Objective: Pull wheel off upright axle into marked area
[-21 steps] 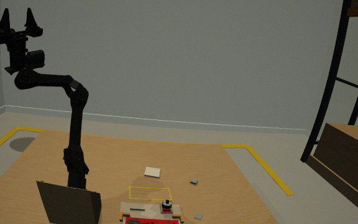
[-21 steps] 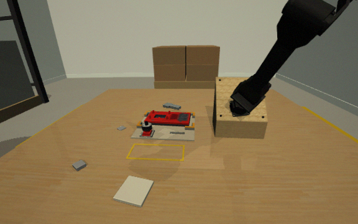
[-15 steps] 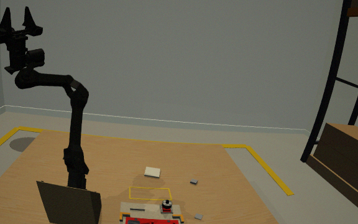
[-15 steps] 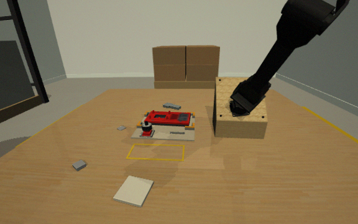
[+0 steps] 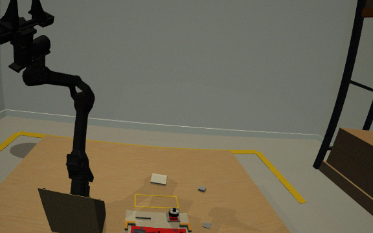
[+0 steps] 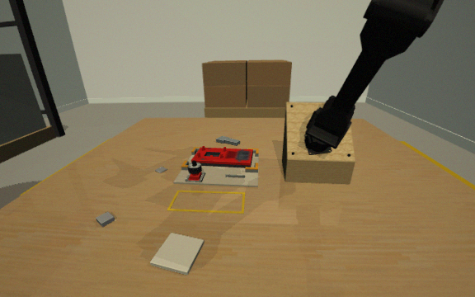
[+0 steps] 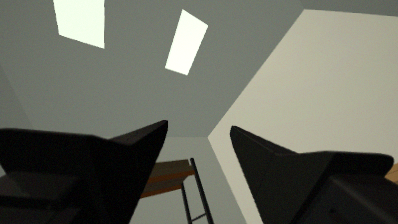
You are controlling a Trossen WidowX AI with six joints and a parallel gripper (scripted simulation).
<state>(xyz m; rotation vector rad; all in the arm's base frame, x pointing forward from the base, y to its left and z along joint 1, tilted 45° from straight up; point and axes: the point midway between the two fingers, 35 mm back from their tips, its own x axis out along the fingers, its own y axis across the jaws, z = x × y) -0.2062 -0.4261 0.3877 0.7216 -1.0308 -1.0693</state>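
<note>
The dark wheel lies 700 mm below my gripper tip, 490 mm ahead of it and 40 mm to the left of it. Also, from my gripper tip: grey baseplate 730 mm below, 420 mm ahead, 50 mm to the right; white flat pad 730 mm below, 480 mm ahead, 310 mm to the left.
</note>
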